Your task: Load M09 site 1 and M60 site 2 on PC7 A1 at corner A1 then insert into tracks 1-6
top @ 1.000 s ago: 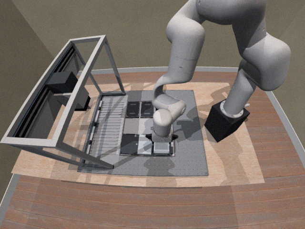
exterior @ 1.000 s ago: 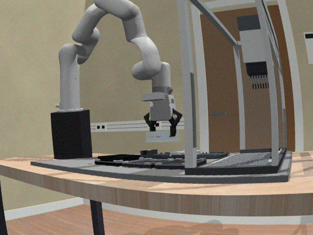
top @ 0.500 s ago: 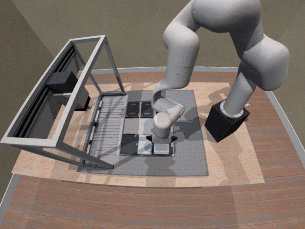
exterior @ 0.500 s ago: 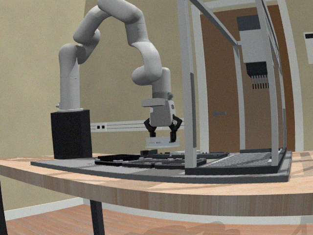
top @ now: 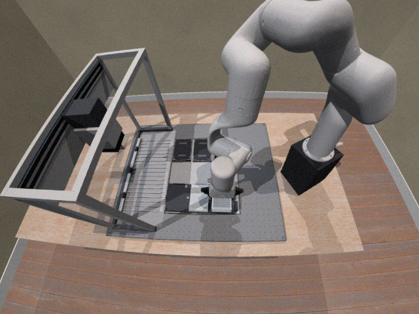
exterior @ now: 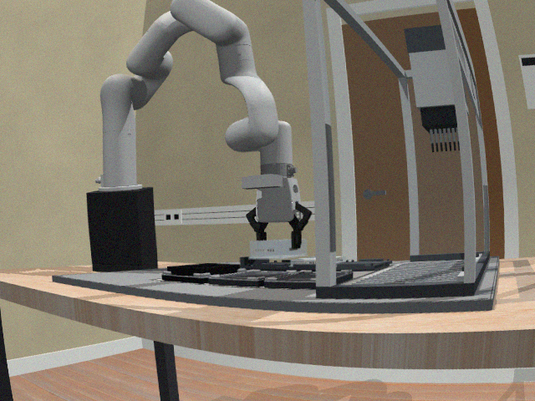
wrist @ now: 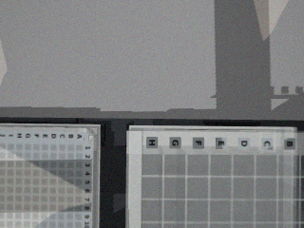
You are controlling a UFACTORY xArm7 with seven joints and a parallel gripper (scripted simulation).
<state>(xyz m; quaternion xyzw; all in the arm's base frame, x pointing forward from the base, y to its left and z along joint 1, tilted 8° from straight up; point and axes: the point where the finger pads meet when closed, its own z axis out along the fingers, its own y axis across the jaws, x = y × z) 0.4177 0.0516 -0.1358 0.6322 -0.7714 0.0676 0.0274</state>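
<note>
My gripper is now 100 mm short of the dark carrier PC7, 40 mm above it and 20 mm to the left of it. From my hand the other things lie so: 384-well plate M60: 100 mm ahead, 40 mm below, 20 mm to the right; black plate m06: 260 mm to the right, 60 mm behind, 40 mm below; deep-well block M09: 10 mm below.
</note>
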